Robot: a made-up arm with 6 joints. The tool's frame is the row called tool. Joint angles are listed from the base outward. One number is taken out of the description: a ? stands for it. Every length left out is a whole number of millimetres.
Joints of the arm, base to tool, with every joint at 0 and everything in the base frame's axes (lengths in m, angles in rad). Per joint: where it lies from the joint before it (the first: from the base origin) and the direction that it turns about. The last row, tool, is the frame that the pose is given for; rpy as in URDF.
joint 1: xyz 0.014 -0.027 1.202 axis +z
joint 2: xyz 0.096 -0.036 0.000 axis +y
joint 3: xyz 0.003 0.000 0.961 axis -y
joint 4: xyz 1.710 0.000 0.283 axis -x
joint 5: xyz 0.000 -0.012 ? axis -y
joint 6: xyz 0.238 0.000 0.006 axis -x
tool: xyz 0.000 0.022 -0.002 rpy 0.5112 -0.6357 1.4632
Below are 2 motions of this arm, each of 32 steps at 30 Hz.
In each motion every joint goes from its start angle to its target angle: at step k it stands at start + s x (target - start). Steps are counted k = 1, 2, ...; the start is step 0. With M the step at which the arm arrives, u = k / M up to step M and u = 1 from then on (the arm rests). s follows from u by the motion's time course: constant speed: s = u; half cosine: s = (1 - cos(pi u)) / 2; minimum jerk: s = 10 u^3 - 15 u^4 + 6 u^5.
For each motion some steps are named. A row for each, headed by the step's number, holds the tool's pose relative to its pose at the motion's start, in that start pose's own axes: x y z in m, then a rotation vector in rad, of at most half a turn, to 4 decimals.
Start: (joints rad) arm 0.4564 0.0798 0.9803 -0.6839 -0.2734 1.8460
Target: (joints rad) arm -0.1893 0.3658 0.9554 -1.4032 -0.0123 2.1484
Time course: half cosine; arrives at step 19
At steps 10, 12, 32:
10: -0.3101 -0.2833 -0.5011 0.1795 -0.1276 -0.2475
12: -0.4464 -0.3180 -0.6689 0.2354 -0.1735 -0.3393
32: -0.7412 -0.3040 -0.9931 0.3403 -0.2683 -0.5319

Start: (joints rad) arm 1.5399 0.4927 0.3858 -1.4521 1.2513 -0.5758
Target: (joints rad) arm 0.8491 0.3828 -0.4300 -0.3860 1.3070 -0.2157
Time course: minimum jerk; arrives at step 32
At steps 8, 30, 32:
8: 0.0239 -0.0625 0.1823 0.0281 0.1728 0.0100
30: 0.5749 0.0637 1.6516 0.1360 1.4598 -0.3354
32: 0.5766 0.0656 1.6545 0.1362 1.4622 -0.3372

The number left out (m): -0.028
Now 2 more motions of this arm.
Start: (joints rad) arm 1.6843 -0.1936 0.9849 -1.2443 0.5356 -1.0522
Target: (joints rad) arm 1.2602 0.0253 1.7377 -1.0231 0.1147 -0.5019
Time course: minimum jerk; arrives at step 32
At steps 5, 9, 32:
5: 0.0061 -0.0147 -0.0216 0.0182 0.0221 -0.0164
9: 0.0254 -0.0627 -0.1042 0.0847 0.1068 -0.0758
32: -0.0109 -0.1042 -0.8149 0.5834 0.9309 -0.4751

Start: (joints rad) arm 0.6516 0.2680 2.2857 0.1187 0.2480 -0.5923
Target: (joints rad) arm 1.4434 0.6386 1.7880 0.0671 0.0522 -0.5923
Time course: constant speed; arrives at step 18
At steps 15, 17, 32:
15: -0.9732 0.1514 -1.2574 0.2441 -0.9906 -0.4610
17: -0.9364 0.1618 -1.5036 0.3116 -1.1219 -0.4927
32: -0.9007 0.1655 -1.6261 0.3487 -1.1865 -0.5056

